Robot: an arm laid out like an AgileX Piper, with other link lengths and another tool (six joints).
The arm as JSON. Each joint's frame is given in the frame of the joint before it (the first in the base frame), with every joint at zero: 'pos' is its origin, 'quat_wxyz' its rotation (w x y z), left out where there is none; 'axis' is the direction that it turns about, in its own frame. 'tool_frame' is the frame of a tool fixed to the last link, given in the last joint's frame.
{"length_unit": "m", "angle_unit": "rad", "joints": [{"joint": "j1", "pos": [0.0, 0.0, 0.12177], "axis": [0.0, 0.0, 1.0]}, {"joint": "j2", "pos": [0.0, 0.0, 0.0], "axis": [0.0, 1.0, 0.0]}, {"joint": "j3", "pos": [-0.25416, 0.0, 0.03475], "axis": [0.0, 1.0, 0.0]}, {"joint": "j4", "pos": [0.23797, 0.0, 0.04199], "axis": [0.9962, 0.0, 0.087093]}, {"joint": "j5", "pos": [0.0, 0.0, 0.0], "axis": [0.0, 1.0, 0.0]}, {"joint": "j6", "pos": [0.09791, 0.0, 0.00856], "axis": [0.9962, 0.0, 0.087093]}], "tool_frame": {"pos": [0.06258, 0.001, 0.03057], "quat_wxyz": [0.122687, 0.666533, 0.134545, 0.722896]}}
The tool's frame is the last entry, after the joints.
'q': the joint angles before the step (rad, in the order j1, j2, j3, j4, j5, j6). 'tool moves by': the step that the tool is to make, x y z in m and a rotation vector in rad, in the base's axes. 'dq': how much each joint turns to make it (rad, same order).
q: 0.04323, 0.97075, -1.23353, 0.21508, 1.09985, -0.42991
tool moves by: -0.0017, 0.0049, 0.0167, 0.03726, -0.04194, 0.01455
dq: -0.00036, 0.00002, -0.04316, 0.03897, -0.00011, -0.00122
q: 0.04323, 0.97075, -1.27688, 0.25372, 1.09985, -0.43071
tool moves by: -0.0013, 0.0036, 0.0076, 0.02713, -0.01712, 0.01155
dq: -0.00048, -0.00003, -0.01815, 0.02935, 0.00011, -0.00083
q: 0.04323, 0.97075, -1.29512, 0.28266, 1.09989, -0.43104
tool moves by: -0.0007, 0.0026, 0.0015, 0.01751, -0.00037, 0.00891
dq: 0.00045, 0.00010, -0.00227, 0.01961, 0.00122, -0.00046
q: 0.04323, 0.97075, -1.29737, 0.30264, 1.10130, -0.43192
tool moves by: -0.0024, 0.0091, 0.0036, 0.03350, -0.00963, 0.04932
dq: -0.00004, 0.00017, -0.00127, 0.06704, 0.00111, -0.03741
